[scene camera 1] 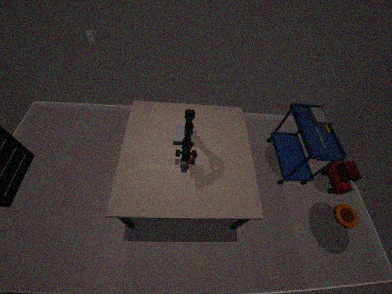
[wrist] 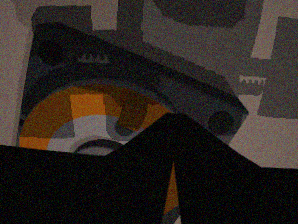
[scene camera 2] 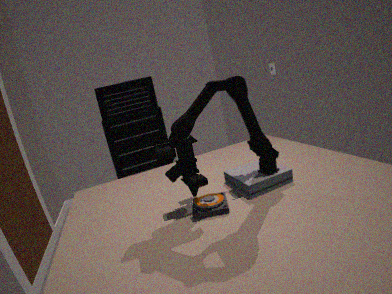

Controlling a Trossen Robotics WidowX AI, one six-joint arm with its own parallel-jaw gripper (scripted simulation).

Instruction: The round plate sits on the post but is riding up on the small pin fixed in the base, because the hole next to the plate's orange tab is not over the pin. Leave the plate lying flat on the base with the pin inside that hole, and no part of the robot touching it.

Scene:
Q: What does my gripper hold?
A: Nothing.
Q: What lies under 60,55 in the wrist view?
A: A dark square base.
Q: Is my gripper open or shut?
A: Shut.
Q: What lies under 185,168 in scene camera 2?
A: My gripper.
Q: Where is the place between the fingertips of my gripper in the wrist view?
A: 175,123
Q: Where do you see a round plate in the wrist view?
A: At 86,110

